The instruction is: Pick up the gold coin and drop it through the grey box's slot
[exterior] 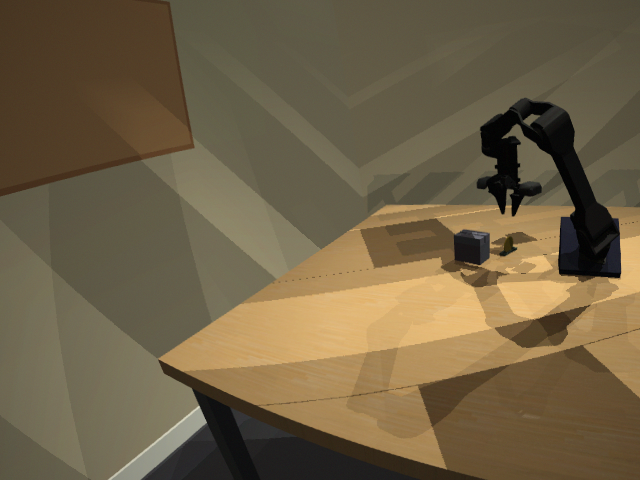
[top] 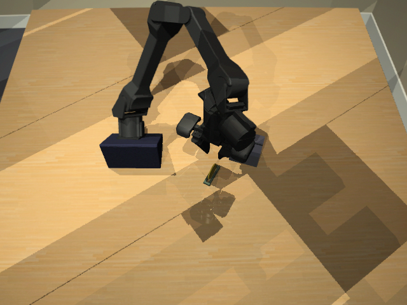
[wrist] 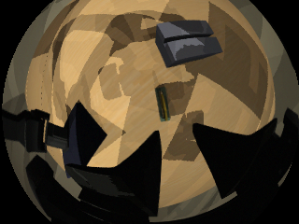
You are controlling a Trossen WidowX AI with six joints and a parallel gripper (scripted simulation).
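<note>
Now: the thin gold coin 90 mm below my gripper tip.
</note>
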